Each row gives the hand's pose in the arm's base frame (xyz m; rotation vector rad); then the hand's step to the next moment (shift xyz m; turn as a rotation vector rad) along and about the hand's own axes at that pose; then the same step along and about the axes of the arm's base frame.
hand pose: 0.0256 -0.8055 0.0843 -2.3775 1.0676 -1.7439
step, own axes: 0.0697 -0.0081 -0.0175 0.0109 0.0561 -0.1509
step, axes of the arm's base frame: -0.0002 -0.0234 0.0684 -0.1547 0.0077 0.0452
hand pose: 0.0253 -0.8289 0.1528 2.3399 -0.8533 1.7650
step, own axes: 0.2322 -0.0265 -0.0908 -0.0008 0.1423 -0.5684
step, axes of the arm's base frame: -0.0243 -0.0296 0.2478 -0.5570 0.1028 0.1499
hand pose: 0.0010 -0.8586 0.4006 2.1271 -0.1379 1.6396
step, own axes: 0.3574 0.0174 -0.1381 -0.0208 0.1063 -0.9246
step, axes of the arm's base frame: -0.0261 0.1081 0.3671 -0.8687 0.2756 0.1897
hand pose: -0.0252 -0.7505 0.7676 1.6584 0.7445 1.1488
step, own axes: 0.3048 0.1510 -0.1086 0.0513 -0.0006 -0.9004
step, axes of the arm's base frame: 0.0078 0.2465 0.2582 -0.8158 0.3676 0.1127
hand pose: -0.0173 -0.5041 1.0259 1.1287 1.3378 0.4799
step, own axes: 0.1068 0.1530 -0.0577 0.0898 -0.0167 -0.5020
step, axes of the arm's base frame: 0.0203 0.1753 0.0837 -0.4454 0.2484 0.0177
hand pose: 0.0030 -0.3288 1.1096 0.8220 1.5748 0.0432
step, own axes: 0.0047 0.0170 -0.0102 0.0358 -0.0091 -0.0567
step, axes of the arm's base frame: -0.0007 0.0194 0.0062 -0.0523 0.0360 -0.0234
